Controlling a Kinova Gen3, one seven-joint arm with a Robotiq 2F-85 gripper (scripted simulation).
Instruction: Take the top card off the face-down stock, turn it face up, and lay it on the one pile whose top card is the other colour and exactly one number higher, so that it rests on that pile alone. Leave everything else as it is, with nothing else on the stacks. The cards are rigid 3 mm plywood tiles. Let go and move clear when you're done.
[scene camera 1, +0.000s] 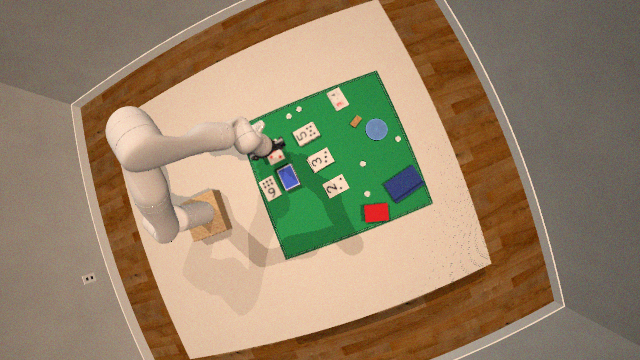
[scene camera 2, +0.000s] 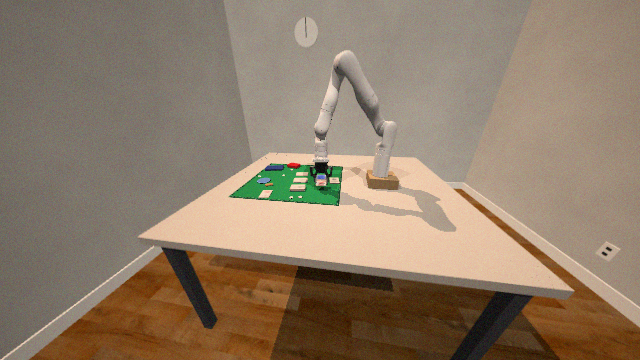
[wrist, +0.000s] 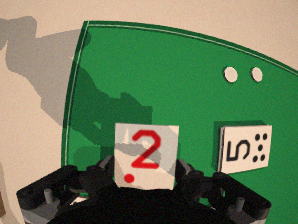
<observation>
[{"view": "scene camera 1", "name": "green mat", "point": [305, 217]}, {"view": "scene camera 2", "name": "green mat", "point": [281, 185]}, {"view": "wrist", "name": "my gripper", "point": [145, 166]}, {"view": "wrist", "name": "green mat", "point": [133, 76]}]
</observation>
